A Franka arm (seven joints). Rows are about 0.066 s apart.
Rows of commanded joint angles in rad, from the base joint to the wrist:
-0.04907 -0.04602 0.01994 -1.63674 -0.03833 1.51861 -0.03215
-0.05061 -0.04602 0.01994 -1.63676 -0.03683 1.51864 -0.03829
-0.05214 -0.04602 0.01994 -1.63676 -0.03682 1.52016 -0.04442
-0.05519 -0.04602 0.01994 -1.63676 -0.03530 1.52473 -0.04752
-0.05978 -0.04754 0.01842 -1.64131 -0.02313 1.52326 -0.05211
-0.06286 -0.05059 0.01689 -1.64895 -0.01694 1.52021 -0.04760
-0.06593 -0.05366 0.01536 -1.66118 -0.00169 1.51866 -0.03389
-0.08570 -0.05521 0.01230 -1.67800 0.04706 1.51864 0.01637
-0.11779 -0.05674 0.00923 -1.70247 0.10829 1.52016 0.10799
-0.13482 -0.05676 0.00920 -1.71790 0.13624 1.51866 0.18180
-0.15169 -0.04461 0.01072 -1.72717 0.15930 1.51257 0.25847
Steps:
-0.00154 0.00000 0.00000 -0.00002 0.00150 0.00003 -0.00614
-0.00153 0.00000 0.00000 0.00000 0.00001 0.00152 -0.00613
-0.00305 0.00000 0.00000 0.00000 0.00152 0.00457 -0.00310
-0.00459 -0.00152 -0.00152 -0.00455 0.01217 -0.00147 -0.00459
-0.00308 -0.00305 -0.00153 -0.00764 0.00619 -0.00305 0.00451
-0.00307 -0.00307 -0.00153 -0.01223 0.01525 -0.00155 0.01371
-0.01977 -0.00155 -0.00306 -0.01682 0.04875 -0.00002 0.05026
-0.03209 -0.00153 -0.00307 -0.02447 0.06123 0.00152 0.09162
-0.01703 -0.00002 -0.00003 -0.01543 0.02795 -0.00150 0.07381
-0.01687 0.01215 0.00152 -0.00927 0.02306 -0.00609 0.07667

